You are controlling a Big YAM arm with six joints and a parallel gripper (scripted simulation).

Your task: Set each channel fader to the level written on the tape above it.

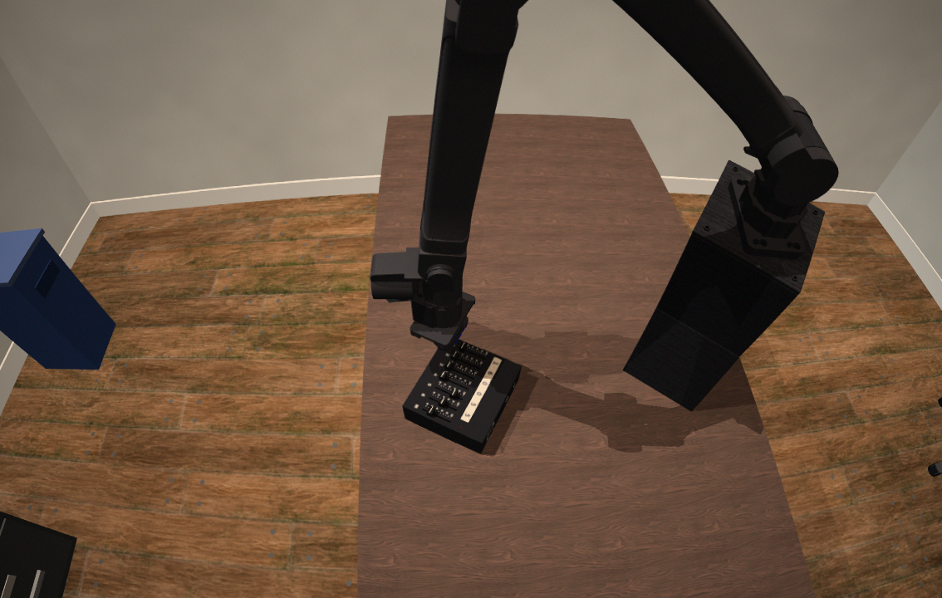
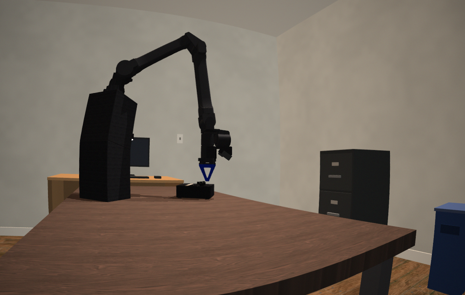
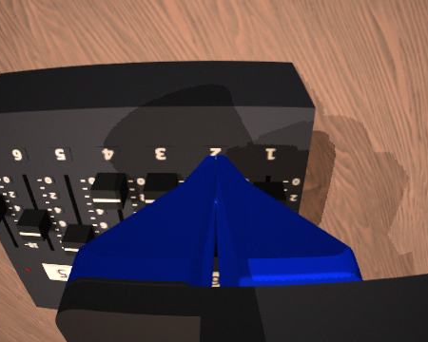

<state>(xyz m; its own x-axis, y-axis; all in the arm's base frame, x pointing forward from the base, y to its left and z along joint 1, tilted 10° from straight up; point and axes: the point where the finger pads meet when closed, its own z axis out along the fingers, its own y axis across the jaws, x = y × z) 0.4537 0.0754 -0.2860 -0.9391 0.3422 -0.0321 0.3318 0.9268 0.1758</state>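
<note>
My gripper is now 20 mm past the fader 2, 20 mm above it and 10 mm to the right of it. The rest, counted from my hand: fader 4: 50 mm to the left, 20 mm below; then fader 1: 30 mm behind, 20 mm below, 10 mm to the right; then fader 3: 30 mm to the left, 20 mm below, 10 mm behind.
</note>
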